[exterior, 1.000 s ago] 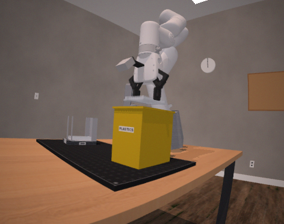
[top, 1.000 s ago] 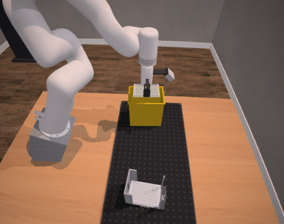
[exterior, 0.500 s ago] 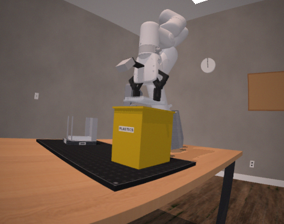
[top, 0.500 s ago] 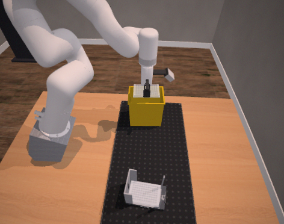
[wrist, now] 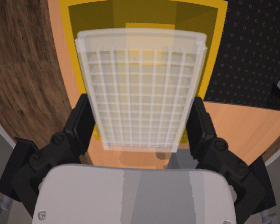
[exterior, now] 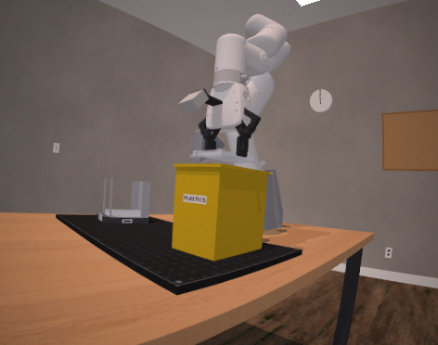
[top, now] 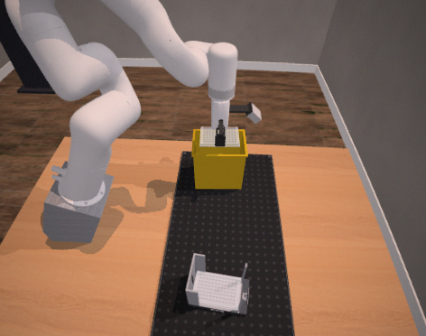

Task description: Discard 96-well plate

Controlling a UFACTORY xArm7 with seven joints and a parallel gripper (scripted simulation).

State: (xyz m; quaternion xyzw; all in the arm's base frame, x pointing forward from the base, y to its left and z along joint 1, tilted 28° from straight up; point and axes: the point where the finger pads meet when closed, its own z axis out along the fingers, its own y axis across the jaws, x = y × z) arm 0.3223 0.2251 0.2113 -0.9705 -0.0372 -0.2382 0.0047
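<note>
Now: the yellow plastics bin W1 13 cm below my hand.
</note>
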